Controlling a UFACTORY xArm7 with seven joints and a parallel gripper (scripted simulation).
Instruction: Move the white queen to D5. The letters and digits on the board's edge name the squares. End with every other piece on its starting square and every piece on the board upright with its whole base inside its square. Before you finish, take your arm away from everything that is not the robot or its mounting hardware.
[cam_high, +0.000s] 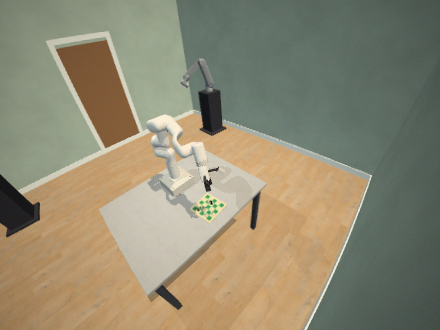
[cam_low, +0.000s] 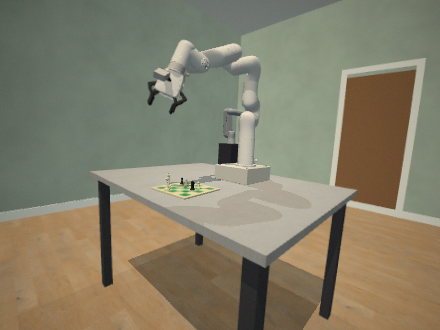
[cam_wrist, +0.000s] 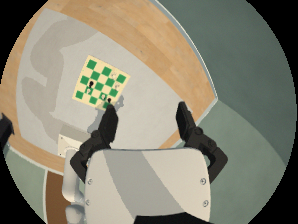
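Right now the white chess piece is 3 cm behind my hand, 1 cm to the left of it and 32 cm below it. From my hand the other things lie so: chessboard: 11 cm behind, 3 cm to the left, 35 cm below; black piece: 14 cm behind, 4 cm to the right, 33 cm below.
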